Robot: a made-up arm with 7 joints.
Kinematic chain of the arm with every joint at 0, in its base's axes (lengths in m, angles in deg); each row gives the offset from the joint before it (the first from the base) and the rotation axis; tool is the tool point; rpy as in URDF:
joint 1: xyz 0 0 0.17 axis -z
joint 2: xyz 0 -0.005 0.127 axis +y
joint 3: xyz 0 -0.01 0.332 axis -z
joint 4: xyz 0 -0.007 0.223 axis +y
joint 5: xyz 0 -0.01 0.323 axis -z
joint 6: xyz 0 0 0.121 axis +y
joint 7: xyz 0 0 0.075 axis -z
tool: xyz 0 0 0 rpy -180 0 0
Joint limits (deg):
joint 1: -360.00..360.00
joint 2: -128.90..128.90
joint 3: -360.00..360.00
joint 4: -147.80..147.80
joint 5: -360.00..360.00
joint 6: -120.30..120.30
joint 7: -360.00..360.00
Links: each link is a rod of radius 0.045 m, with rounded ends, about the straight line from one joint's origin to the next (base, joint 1, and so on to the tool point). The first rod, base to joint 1, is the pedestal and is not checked.
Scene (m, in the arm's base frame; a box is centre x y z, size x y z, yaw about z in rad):
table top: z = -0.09
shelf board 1: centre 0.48 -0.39 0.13 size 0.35 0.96 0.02 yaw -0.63
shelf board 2: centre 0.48 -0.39 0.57 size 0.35 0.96 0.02 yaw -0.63
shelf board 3: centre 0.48 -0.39 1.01 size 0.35 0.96 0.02 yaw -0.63
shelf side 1: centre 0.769 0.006 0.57 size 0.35 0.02 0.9 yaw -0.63
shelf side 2: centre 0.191 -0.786 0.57 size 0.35 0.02 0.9 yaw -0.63
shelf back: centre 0.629 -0.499 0.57 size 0.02 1 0.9 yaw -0.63
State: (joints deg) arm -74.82 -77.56 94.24 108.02 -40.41 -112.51 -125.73
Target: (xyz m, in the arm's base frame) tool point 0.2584 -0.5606 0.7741
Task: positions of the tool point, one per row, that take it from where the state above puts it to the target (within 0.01 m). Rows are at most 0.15 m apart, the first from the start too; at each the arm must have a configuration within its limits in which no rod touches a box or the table.
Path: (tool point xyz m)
1: 0.1889 -0.5303 0.3128
2: 0.1037 -0.4684 0.3120
3: 0.0254 -0.3938 0.3097
4: 0.0453 -0.4410 0.4090
5: 0.0566 -0.4608 0.5267
6: 0.0589 -0.4498 0.6519
7: 0.0515 -0.4098 0.7741
8: 0.1151 -0.4727 0.7776
9: 0.1853 -0.5235 0.7764
10: 0.2584 -0.5606 0.7741

